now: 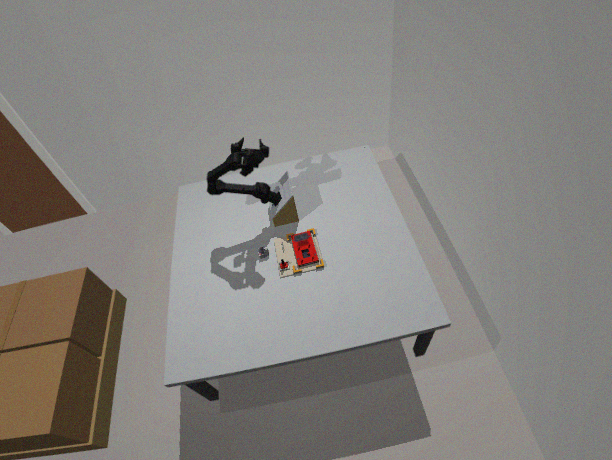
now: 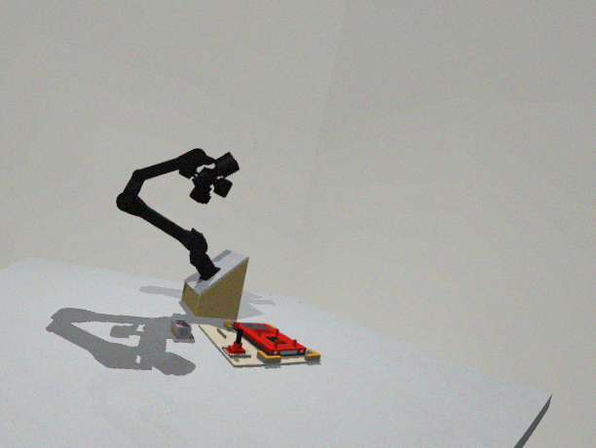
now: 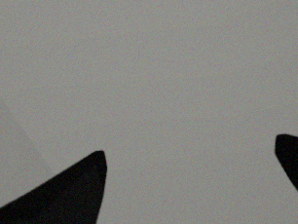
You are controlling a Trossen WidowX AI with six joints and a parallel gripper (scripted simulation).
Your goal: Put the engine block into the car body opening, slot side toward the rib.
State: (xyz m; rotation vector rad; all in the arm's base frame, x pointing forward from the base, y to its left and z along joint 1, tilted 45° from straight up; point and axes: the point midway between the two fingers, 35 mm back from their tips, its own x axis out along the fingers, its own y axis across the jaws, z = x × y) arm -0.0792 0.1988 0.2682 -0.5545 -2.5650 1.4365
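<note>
Right now my gripper tip is 380 mm short of the grey engine block, 120 mm to the left of it and 440 mm above it. From my gripper tip the other things lie so: black post (500 mm ahead, 30 mm to the right, 410 mm below).
</note>
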